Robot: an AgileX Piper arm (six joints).
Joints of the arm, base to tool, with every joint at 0 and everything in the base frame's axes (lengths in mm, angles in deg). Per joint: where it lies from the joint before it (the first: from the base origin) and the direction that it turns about. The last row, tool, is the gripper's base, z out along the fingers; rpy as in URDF.
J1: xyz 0 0 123 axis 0 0 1
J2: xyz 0 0 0 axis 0 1 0
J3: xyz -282.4 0 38.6 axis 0 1 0
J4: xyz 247.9 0 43.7 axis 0.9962 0 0.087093
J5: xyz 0 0 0 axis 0 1 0
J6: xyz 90.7 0 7.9 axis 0.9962 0 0.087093
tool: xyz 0 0 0 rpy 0 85 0
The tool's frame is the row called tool.
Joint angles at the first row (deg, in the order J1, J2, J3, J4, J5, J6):
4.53, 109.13, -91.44, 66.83, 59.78, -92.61
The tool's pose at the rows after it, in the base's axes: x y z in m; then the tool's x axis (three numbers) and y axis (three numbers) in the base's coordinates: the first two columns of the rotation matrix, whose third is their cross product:
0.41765 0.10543 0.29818 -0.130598 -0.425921 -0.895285 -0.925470 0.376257 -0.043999
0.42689 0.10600 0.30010 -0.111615 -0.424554 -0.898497 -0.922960 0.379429 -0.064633
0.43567 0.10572 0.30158 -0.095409 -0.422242 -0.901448 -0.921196 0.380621 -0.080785
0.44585 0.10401 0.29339 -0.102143 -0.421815 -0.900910 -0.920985 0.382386 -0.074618
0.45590 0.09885 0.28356 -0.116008 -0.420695 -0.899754 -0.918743 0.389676 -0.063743
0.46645 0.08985 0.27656 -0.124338 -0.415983 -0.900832 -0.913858 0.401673 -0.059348
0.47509 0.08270 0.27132 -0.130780 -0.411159 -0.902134 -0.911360 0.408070 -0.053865
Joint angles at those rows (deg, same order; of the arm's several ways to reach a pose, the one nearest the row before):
4.53, 110.98, -93.14, 66.83, 59.51, -92.61
4.53, 112.69, -96.08, 66.83, 59.29, -92.61
4.39, 114.43, -99.00, 66.83, 59.41, -92.52
4.05, 116.90, -101.20, 66.83, 59.67, -92.53
3.29, 119.34, -103.10, 66.83, 60.01, -92.52
2.07, 121.72, -105.52, 66.94, 60.57, -92.53
1.10, 123.83, -107.94, 66.94, 61.35, -92.23

